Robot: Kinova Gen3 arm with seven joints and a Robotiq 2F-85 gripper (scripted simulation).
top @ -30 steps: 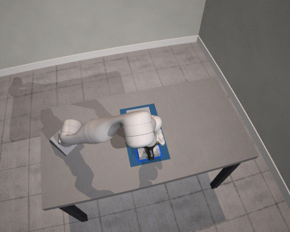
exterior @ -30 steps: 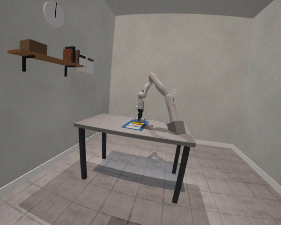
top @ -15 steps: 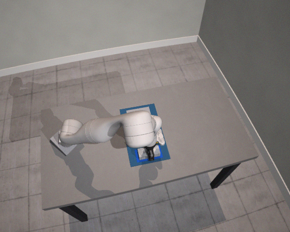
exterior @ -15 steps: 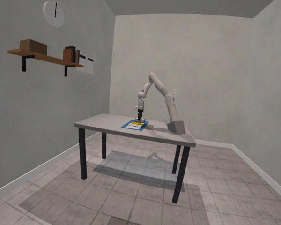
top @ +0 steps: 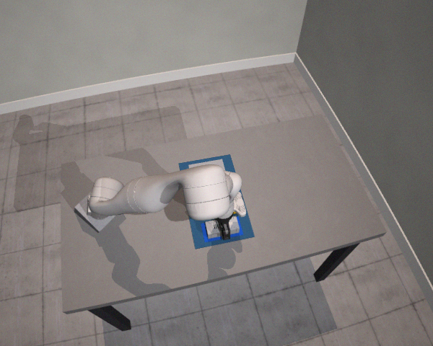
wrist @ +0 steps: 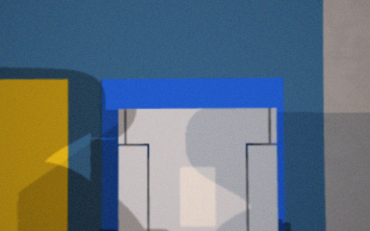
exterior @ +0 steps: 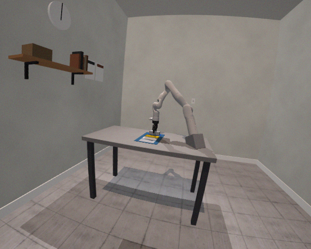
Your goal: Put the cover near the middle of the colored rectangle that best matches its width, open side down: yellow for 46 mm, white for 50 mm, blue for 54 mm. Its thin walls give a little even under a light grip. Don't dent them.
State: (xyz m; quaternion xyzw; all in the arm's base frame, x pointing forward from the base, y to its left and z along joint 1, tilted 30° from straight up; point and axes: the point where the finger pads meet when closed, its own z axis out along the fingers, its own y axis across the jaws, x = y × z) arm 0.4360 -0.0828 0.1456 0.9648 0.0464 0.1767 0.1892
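Now: hand 1 cm above the light grey cover. From my hand the other things lie so: dark blue mat: 14 cm to the left, 4 cm ahead, 3 cm below; blue rectangle: 3 cm below; yellow rectangle: 9 cm to the left, 3 cm below.
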